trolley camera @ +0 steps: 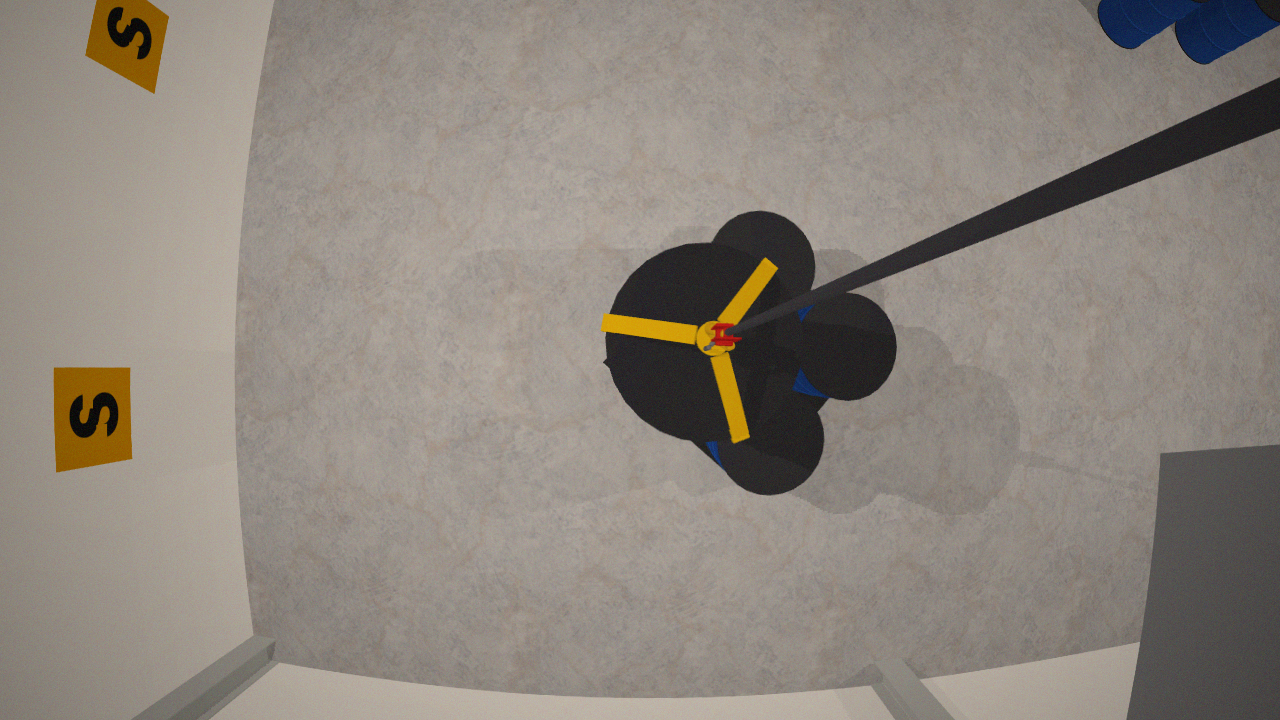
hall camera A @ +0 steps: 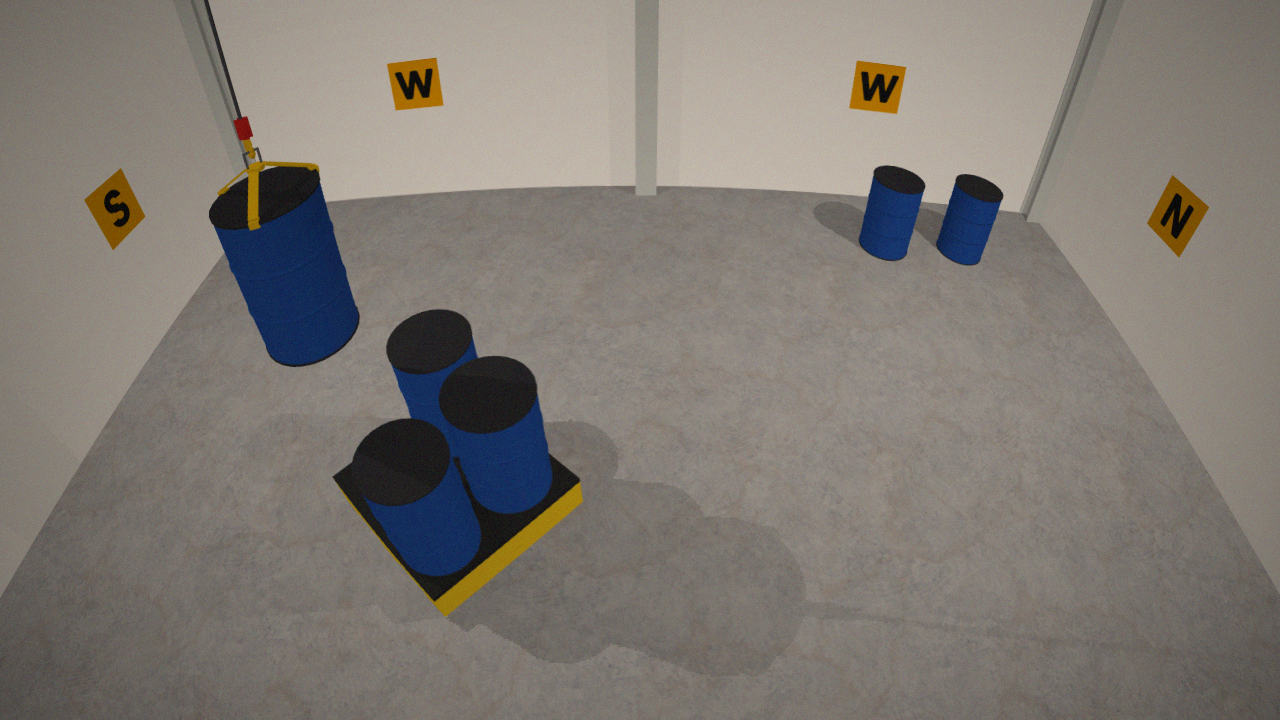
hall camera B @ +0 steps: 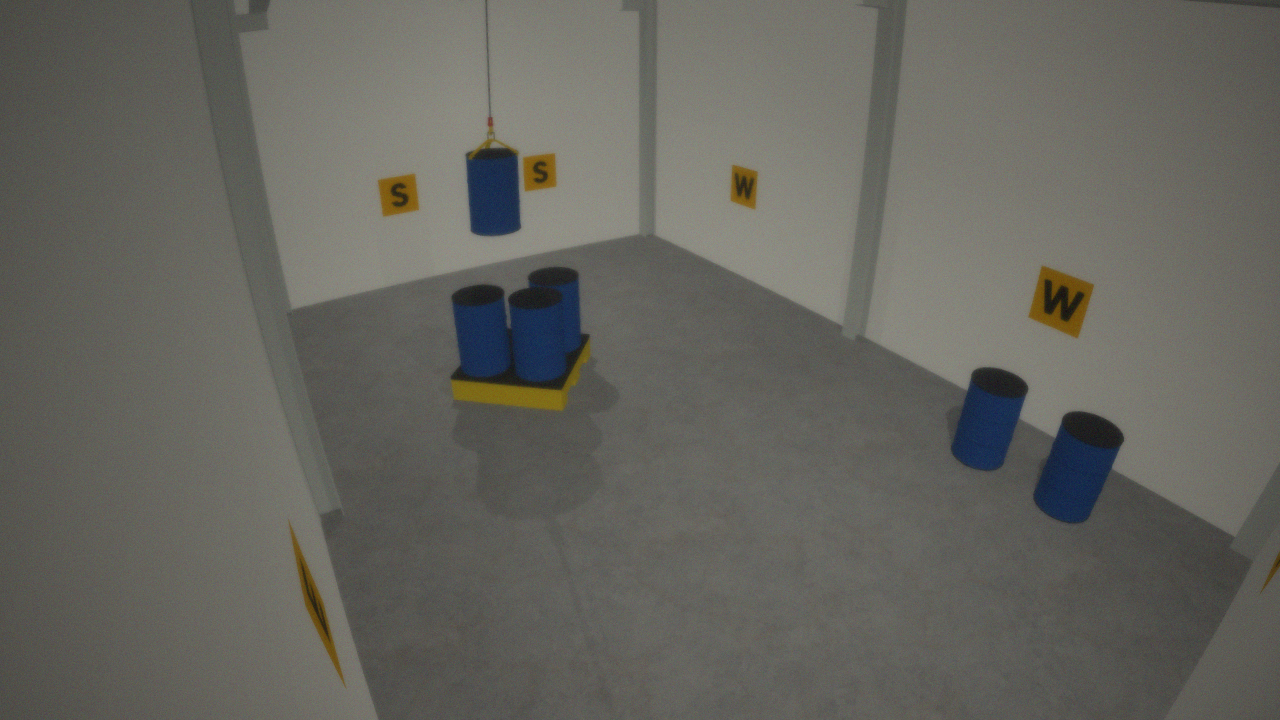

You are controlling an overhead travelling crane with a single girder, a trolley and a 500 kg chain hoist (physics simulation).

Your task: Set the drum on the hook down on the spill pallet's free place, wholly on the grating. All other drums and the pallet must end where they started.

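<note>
The drum on the hook is blue with a black top and hangs upright in the air. My gripper, a yellow three-armed lifter, is shut on its top rim. The yellow spill pallet with black grating bears three upright drums: a west one, a north one and an east one. The hanging drum covers the pallet's south corner in the trolley view; the free place is hidden.
Two blue drums, one beside the other, stand near the W wall towards the N corner. The S wall lies left of the load in the trolley view.
</note>
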